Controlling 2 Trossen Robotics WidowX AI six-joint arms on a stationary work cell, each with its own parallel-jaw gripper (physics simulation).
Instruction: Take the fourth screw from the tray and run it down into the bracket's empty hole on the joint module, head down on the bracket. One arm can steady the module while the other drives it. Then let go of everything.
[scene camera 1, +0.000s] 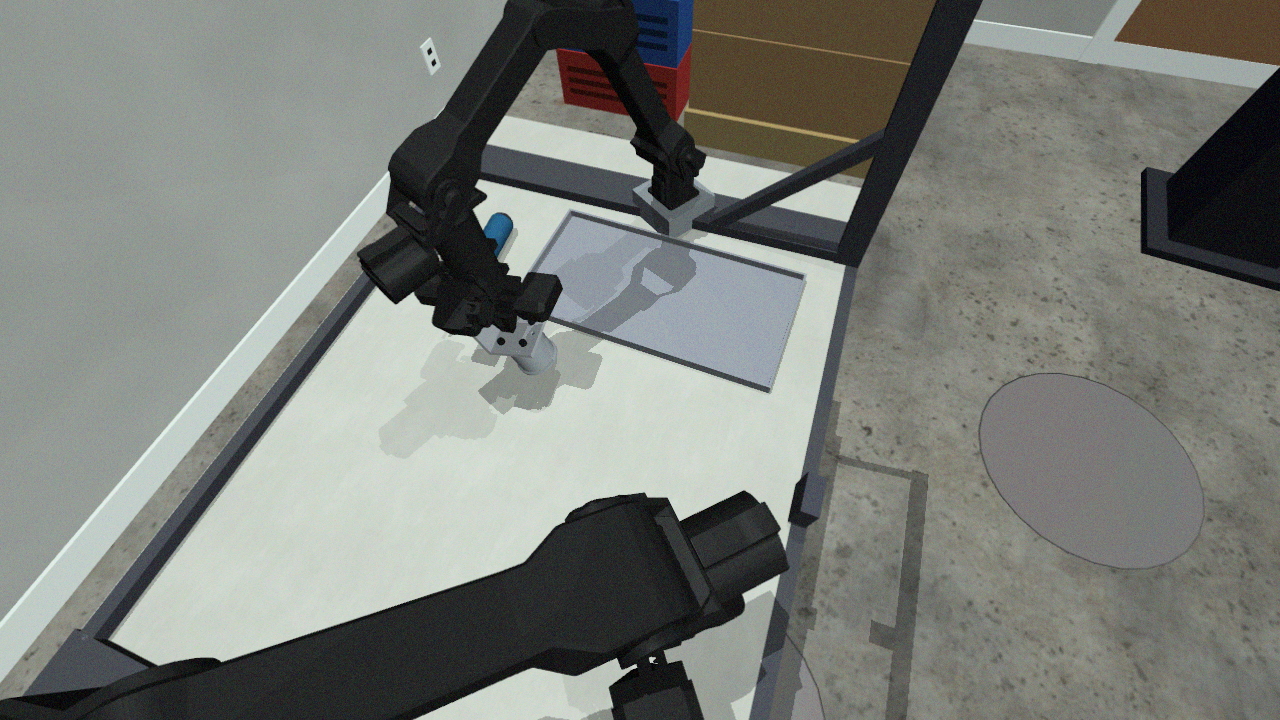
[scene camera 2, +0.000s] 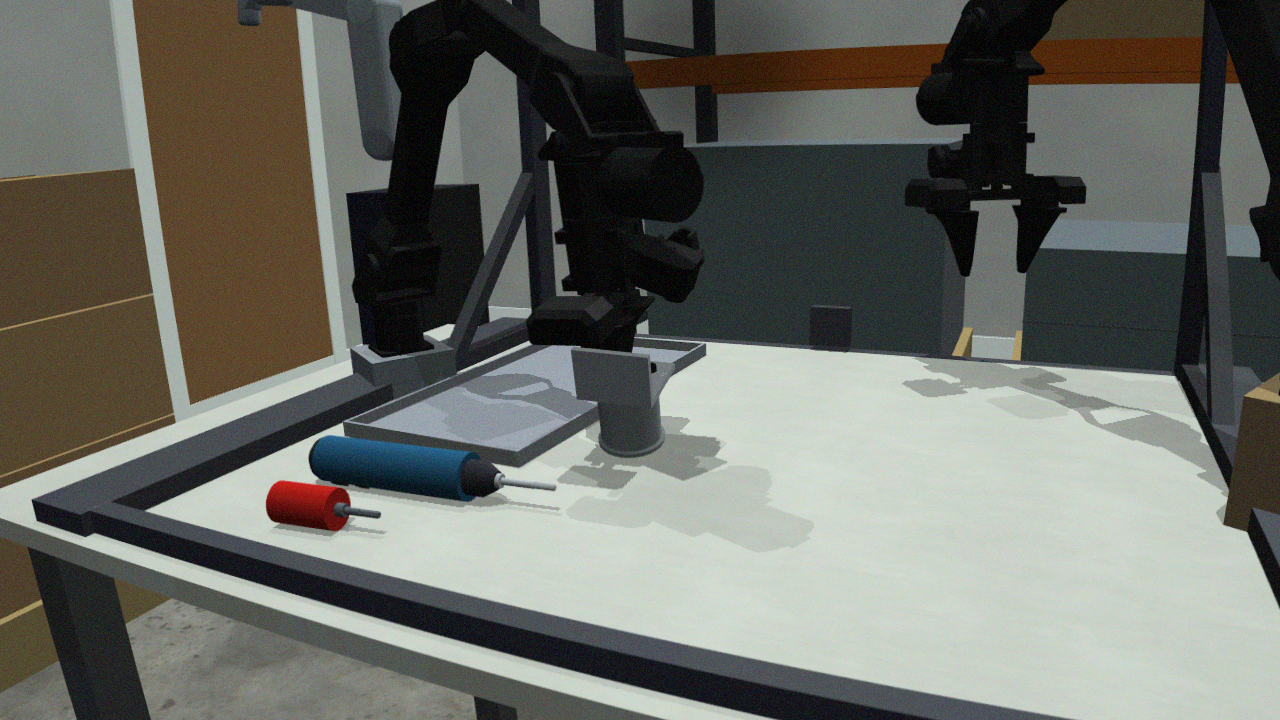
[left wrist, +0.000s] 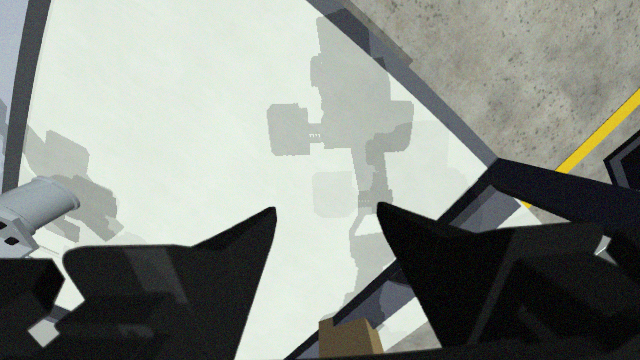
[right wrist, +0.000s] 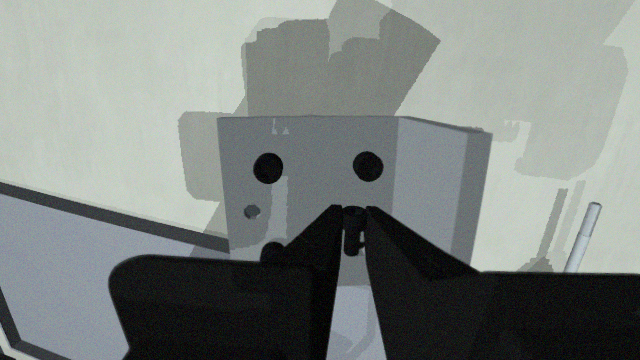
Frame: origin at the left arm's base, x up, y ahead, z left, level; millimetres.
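Seen in the pictures: left gripper, fingertip midpoint: (scene camera 2: 993, 274) (left wrist: 326, 210); right gripper, fingertip midpoint: (scene camera 1: 509, 330) (scene camera 2: 618, 384) (right wrist: 352, 216); right arm's base, link origin: (scene camera 1: 673, 192) (scene camera 2: 401, 348).
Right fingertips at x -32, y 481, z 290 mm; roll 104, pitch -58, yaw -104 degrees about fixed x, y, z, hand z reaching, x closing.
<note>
Pixels of each thing's top centre, then the offset from my right fingertips to it. "spot": a spot on its surface instead.
- joint module, top centre: (scene camera 2: 627, 370) (scene camera 1: 522, 330) dx +7, dy +11, dz -18 mm
- tray, top centre: (right wrist: 150, 336) (scene camera 2: 544, 377) (scene camera 1: 658, 287) dx -53, dy +230, dz -58 mm
- dark screw, top centre: (right wrist: 351, 239) dx +10, dy +3, dz +3 mm
- blue driver, top centre: (scene camera 2: 424, 448) (scene camera 1: 471, 260) dx -28, dy +40, dz +173 mm
- red-handled tool, top centre: (scene camera 2: 325, 488) dx -35, dy +29, dz +263 mm
- brown box, surface spot: (scene camera 2: 1253, 465) spot: dx -18, dy -445, dz -240 mm
The joint module (scene camera 1: 538, 358) (scene camera 2: 630, 425) (left wrist: 42, 202) stands upright on the table beside the tray (scene camera 1: 747, 326) (scene camera 2: 528, 447) (right wrist: 100, 285). Its grey bracket (scene camera 2: 611, 376) (right wrist: 310, 137) is on top, with three dark screw heads and a small side hole showing in the right wrist view. My right gripper (right wrist: 352, 216) is shut on a dark screw (right wrist: 353, 232), held upright, head at the fingertips, over the bracket's near right corner. Whether its tip is in the hole is unclear; the fingers partly hide that corner. My left gripper (scene camera 2: 993, 271) (left wrist: 326, 210) is open and empty, high above the table, away from the module.
A blue driver (scene camera 1: 498, 231) (scene camera 2: 393, 467) and a red-handled tool (scene camera 2: 307, 505) lie near the module and tray. A brown box (scene camera 2: 1253, 465) (left wrist: 347, 337) stands at the right edge in scene camera 2. Dark rails border the table.
</note>
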